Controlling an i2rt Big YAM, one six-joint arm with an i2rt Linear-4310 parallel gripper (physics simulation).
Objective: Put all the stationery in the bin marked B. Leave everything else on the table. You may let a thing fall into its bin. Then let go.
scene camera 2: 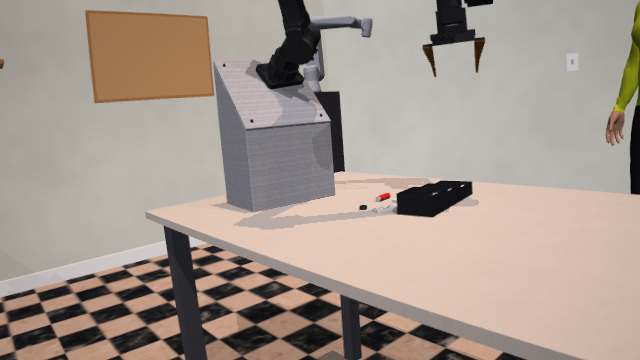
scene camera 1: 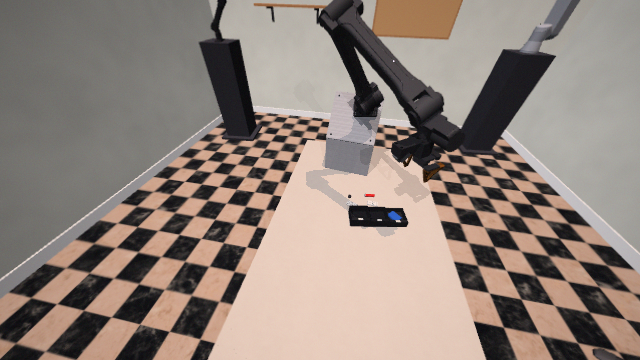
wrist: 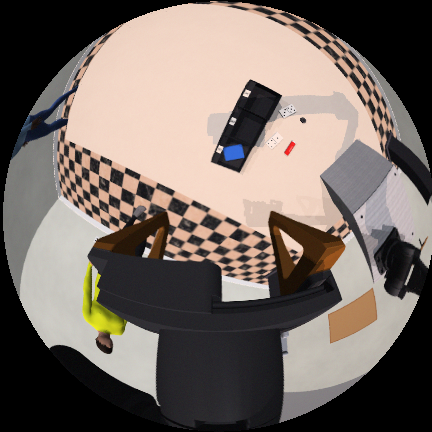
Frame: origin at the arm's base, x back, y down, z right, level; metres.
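Where they show: gripper, fingertip midpoint: [scene camera 2: 456, 74] [scene camera 1: 415, 173] [wrist: 218, 216]; arm's base, link origin: [scene camera 2: 279, 76] [scene camera 1: 365, 108] [wrist: 388, 250].
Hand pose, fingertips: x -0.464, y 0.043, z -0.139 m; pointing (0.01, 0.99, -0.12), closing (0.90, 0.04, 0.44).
Things, the pixels of their top centre, and the offset from my fingertips. "pt": a spot on its surface instead.
- blue block, top centre: [wrist: 233, 152] [scene camera 1: 394, 216] dx +0.038, dy +0.282, dz -0.010 m
- bin marked B, surface spot: [wrist: 227, 165] pt dx +0.042, dy +0.280, dz -0.052 m
- small red cylinder, top centre: [scene camera 2: 382, 194] [wrist: 290, 147] [scene camera 1: 369, 194] dx +0.170, dy +0.285, dz +0.090 m
- small black piece, top centre: [scene camera 2: 363, 205] [wrist: 303, 119] [scene camera 1: 349, 195] dx +0.157, dy +0.290, dz +0.191 m
- black tray, top centre: [scene camera 2: 437, 184] [wrist: 245, 126] [scene camera 1: 378, 212] dx +0.025, dy +0.253, dz +0.071 m
My gripper [scene camera 1: 417, 171] [scene camera 2: 456, 74] [wrist: 218, 216] is open and empty, high above the table and off to one side of the bins. A blue block [scene camera 1: 394, 216] [wrist: 233, 152] lies in the bin marked B [scene camera 1: 404, 223] [wrist: 227, 165], the end compartment of the black three-part tray; the tray's walls hide it in scene camera 2. A small red cylinder [scene camera 1: 369, 195] [scene camera 2: 383, 197] [wrist: 289, 148] with a pale end lies on the table beside the tray.
Two white dominoes [wrist: 287, 111] [wrist: 273, 141] and a small black piece [scene camera 1: 349, 196] [scene camera 2: 363, 207] [wrist: 303, 120] lie between the black tray [scene camera 2: 415, 202] and the grey arm pedestal [scene camera 1: 348, 155] [scene camera 2: 292, 165] [wrist: 356, 175]. The two other bins are empty.
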